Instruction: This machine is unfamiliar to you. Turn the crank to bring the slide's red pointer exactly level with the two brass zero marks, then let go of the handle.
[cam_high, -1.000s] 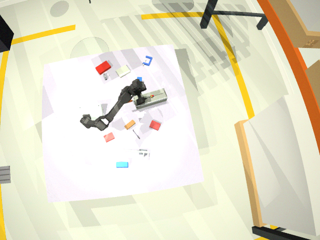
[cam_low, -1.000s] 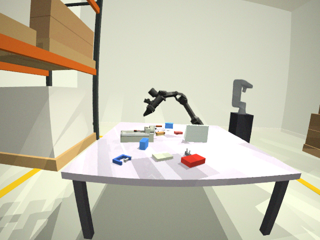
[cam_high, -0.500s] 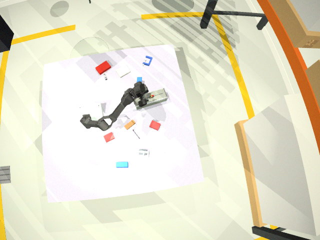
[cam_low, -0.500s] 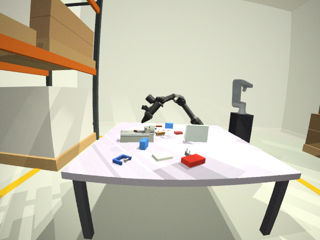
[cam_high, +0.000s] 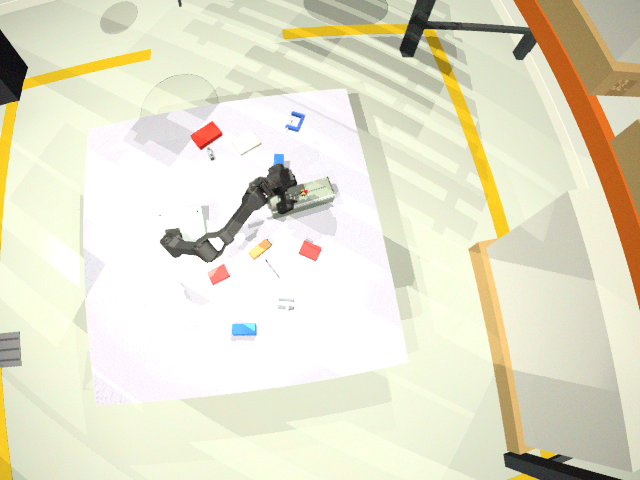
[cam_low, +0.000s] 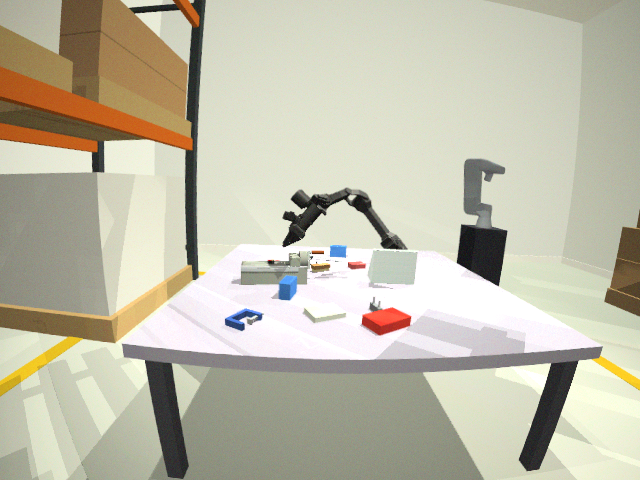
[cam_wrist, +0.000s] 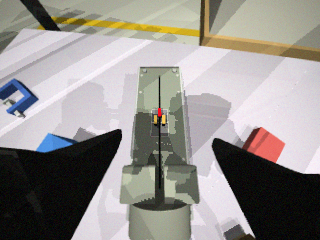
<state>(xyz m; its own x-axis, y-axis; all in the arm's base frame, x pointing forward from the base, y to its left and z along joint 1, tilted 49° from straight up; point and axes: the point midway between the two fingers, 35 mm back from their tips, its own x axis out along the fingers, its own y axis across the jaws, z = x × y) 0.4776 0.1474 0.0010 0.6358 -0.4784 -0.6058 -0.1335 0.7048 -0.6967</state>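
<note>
My gripper tip is now 140 mm past the orange-brown crank handle, 20 mm to the left of it and 30 mm above it. Round my gripper tip: red pointer (50 mm ahead, 20 mm to the left, 60 mm below); then crank (120 mm behind, 20 mm to the right, 40 mm below); then brown block (150 mm behind, 180 mm to the right, 130 mm below).
</note>
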